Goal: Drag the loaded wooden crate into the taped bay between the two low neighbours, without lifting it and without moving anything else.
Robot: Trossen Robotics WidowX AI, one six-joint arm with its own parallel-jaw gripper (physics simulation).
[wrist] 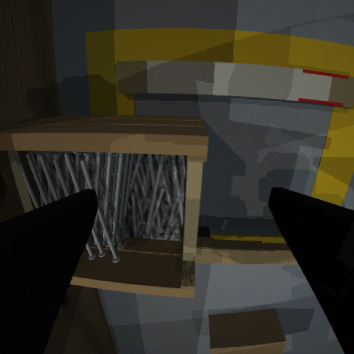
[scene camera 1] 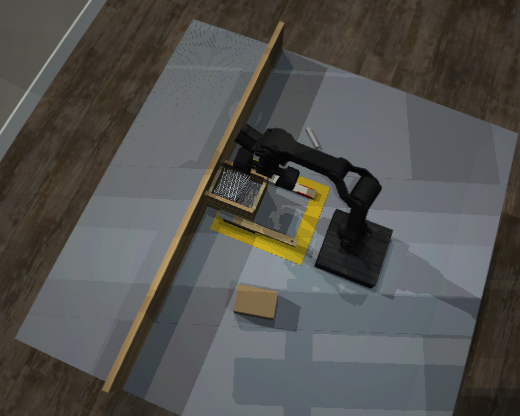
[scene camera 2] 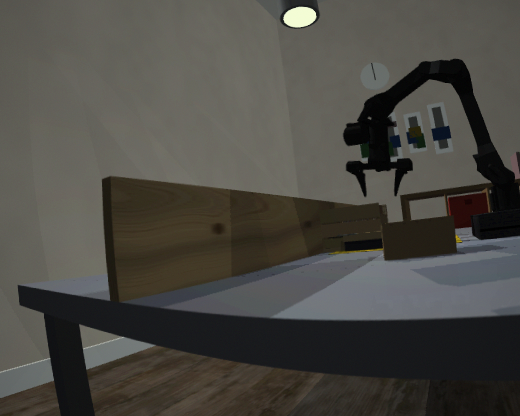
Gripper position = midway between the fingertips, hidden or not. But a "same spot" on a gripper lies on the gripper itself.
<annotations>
gripper: wrist; scene camera 1; scene camera 2 380, 196
wooden crate: wrist; scene camera 1; scene camera 2 362, 219
tan block: wrist 257, 324; scene camera 1 252, 301; scene camera 2 432, 236
same spot on wooden crate: (wrist: 146, 170) = (scene camera 1: 249, 189)
same spot on gripper: (wrist: 49, 240) = (scene camera 1: 250, 168)
</annotations>
